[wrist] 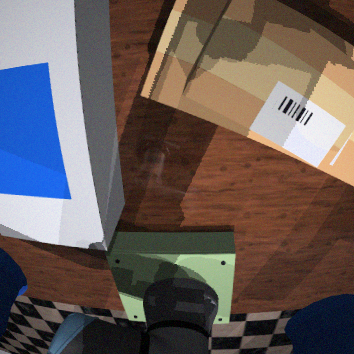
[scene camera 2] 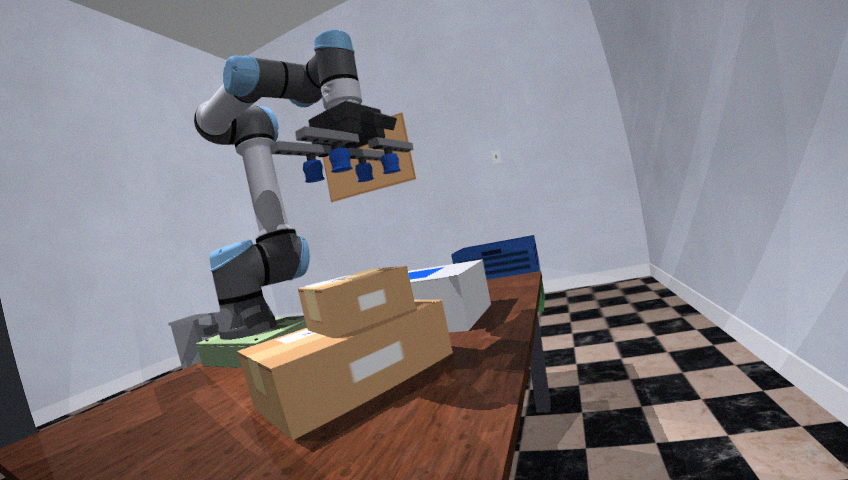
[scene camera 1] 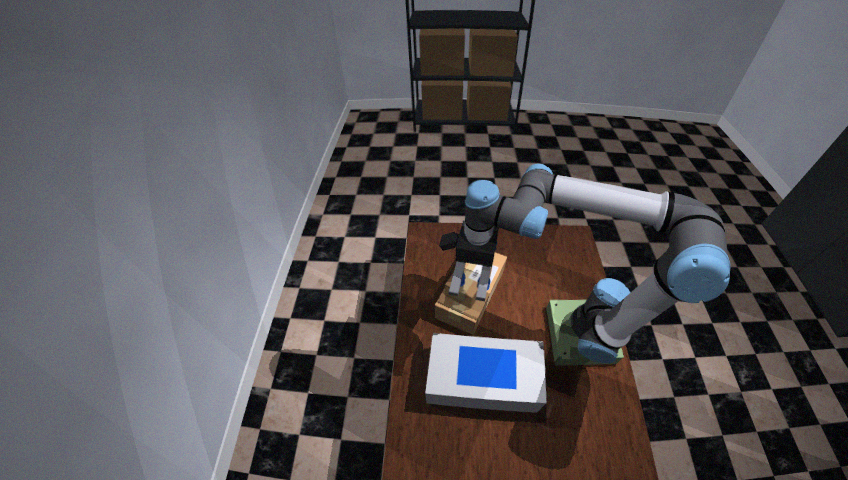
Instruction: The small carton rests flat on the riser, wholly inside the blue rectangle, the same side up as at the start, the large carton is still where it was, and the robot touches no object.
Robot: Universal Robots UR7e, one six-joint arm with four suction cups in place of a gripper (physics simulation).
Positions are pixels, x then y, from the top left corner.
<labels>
small carton: wrist 273, 74; scene camera 2; scene camera 1
same spot on small carton: point(scene camera 1: 467, 293) = point(scene camera 2: 378, 268)
</labels>
